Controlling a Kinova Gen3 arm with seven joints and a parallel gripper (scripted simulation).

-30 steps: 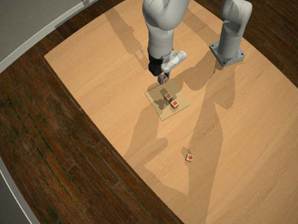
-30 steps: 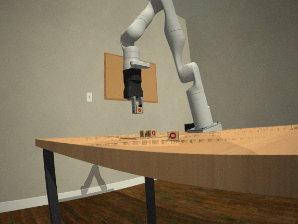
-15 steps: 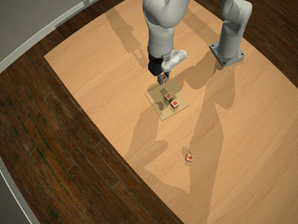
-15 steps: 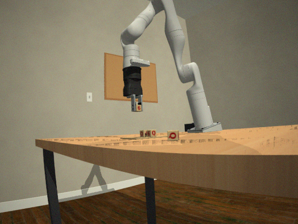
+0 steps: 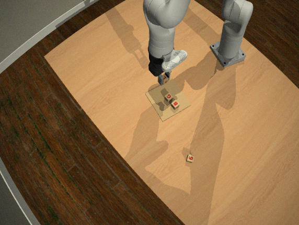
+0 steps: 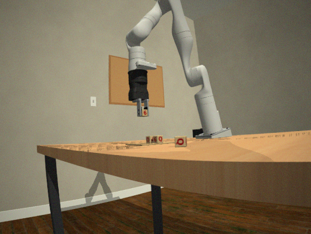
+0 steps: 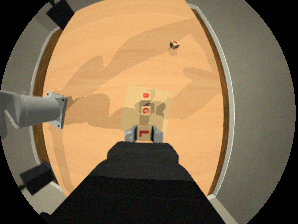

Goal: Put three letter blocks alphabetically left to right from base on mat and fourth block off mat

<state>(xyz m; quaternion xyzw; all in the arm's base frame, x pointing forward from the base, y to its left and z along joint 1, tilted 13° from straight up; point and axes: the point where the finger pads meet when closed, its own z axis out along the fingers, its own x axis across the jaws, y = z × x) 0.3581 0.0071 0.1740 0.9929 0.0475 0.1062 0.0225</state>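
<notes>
Right now my hand is 4 cm to the right of the tan mat and 12 cm above it. From my hand the other things lie so: block marked B (1 cm behind, 8 cm to the left, 11 cm below).
</notes>
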